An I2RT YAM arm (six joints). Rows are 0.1 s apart.
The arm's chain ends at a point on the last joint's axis. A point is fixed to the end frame.
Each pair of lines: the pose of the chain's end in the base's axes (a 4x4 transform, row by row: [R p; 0 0 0 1], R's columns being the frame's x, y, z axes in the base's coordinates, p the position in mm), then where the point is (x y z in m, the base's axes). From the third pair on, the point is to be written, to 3 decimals.
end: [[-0.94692, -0.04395, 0.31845, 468.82], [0.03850, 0.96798, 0.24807, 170.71], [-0.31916, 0.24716, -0.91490, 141.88], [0, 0, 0, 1]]
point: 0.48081 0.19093 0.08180
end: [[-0.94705, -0.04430, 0.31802, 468.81], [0.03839, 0.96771, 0.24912, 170.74], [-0.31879, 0.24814, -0.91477, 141.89], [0, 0, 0, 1]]
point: 0.48077 0.19103 0.08183
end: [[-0.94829, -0.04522, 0.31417, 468.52], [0.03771, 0.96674, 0.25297, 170.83], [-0.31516, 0.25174, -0.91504, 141.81], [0, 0, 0, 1]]
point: 0.480 0.191 0.082
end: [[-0.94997, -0.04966, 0.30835, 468.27], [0.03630, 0.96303, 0.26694, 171.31], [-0.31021, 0.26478, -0.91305, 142.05], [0, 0, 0, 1]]
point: 0.480 0.193 0.082
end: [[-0.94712, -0.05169, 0.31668, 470.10], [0.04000, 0.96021, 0.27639, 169.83], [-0.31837, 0.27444, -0.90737, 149.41], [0, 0, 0, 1]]
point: 0.482 0.192 0.090
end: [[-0.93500, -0.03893, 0.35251, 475.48], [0.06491, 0.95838, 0.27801, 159.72], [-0.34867, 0.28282, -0.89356, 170.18], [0, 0, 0, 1]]
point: 0.490 0.182 0.111
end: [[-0.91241, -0.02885, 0.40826, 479.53], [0.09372, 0.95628, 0.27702, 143.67], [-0.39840, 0.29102, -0.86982, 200.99], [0, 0, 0, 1]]
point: 0.498 0.166 0.143
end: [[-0.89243, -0.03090, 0.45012, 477.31], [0.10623, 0.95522, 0.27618, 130.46], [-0.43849, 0.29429, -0.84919, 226.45], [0, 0, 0, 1]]
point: 0.498 0.153 0.170
